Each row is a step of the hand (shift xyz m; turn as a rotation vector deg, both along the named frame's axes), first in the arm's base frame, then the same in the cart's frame.
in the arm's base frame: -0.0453 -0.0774 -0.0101 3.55 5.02 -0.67
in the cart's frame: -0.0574 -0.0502 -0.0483 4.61 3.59 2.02
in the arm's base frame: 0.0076 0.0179 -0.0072 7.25 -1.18 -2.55
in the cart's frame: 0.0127 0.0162 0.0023 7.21 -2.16 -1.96
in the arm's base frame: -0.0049 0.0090 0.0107 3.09 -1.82 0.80
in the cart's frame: -0.0052 0.0051 0.0129 2.35 -2.81 0.27
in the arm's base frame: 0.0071 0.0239 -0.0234 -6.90 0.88 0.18
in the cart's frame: 0.0173 0.0279 -0.0095 -6.40 2.72 -0.25
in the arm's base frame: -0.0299 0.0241 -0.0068 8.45 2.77 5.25
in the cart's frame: -0.0216 0.0325 0.0011 7.41 -2.13 6.87
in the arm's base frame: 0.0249 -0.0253 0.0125 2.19 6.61 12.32
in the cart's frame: 0.0153 -0.0343 0.0029 0.68 0.28 14.13
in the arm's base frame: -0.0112 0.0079 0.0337 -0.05 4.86 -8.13
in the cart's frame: -0.0167 -0.0031 0.0322 2.87 7.44 -5.11
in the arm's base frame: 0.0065 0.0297 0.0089 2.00 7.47 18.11
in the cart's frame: 0.0105 0.0205 0.0217 -0.64 -1.19 19.65
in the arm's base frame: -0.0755 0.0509 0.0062 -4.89 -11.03 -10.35
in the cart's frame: -0.0621 0.0641 0.0192 -4.65 -4.11 -14.64
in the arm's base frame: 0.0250 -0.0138 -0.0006 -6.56 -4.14 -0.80
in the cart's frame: 0.0209 -0.0191 -0.0037 -6.94 -1.37 -3.29
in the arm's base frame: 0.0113 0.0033 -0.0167 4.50 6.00 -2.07
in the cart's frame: 0.0153 0.0061 -0.0121 6.04 4.72 1.32
